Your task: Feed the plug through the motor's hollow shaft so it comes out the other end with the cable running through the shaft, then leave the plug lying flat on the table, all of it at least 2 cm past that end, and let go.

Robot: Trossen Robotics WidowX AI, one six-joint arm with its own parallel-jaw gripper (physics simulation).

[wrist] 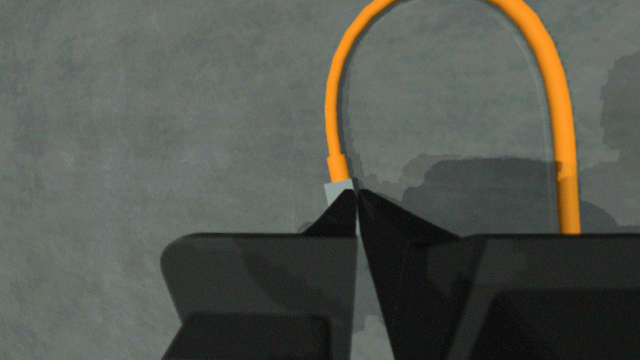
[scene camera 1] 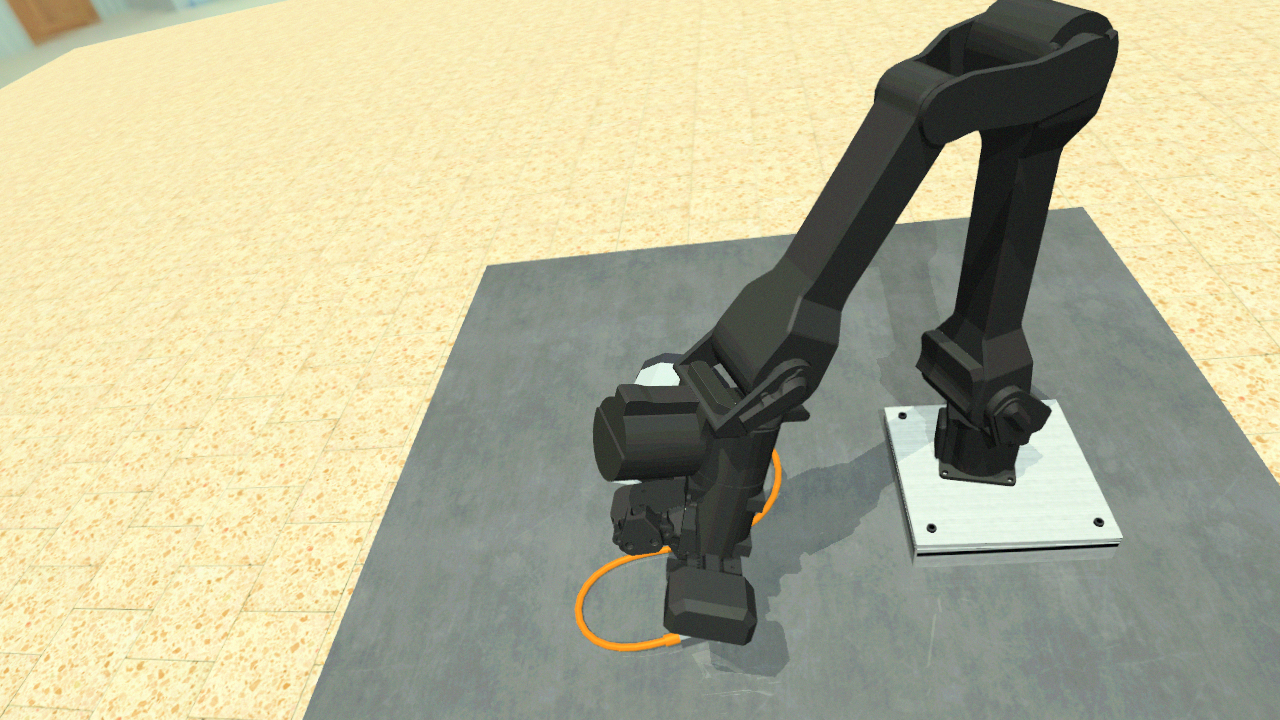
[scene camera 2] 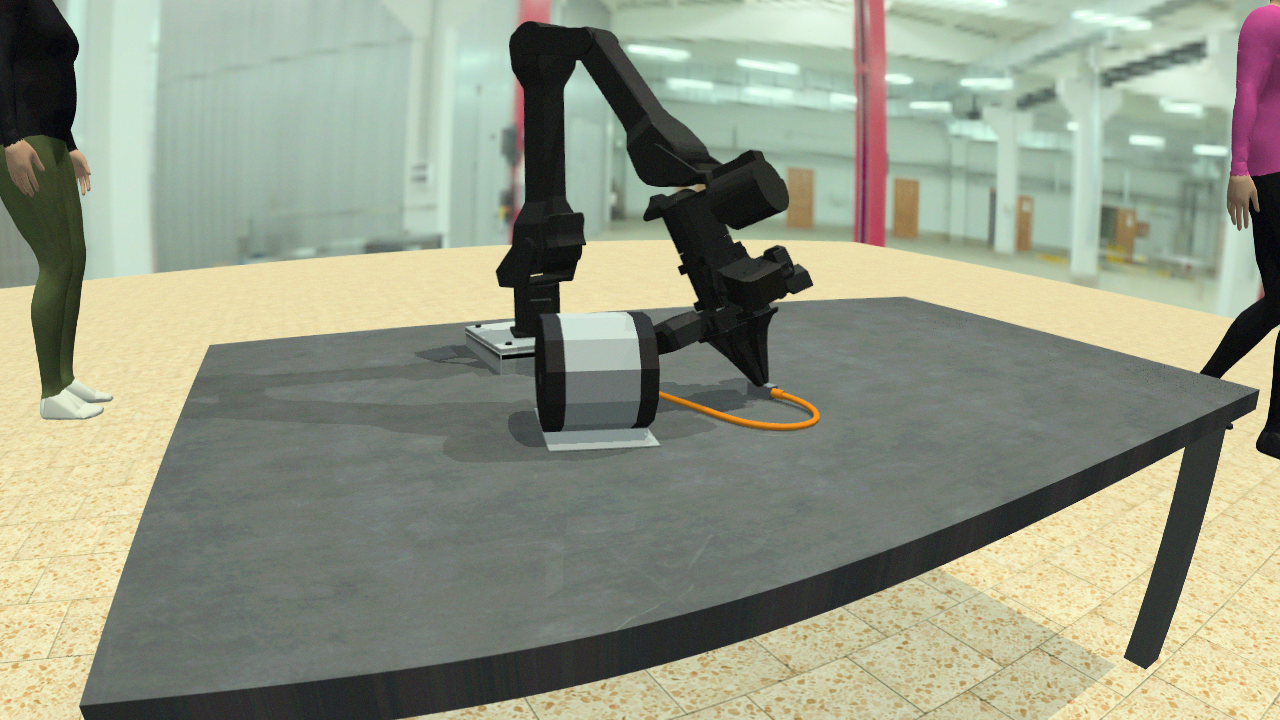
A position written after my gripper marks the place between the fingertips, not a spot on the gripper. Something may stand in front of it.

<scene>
My gripper (scene camera 1: pixel 687 622) is shut, with nothing in its grasp. Further things: an orange cable (scene camera 1: pixel 670 639).
My gripper also shows in the wrist view (wrist: pixel 354 198) and in scene camera 2 (scene camera 2: pixel 762 384). The orange cable also shows in the wrist view (wrist: pixel 531 27) and in scene camera 2 (scene camera 2: pixel 775 393).
</scene>
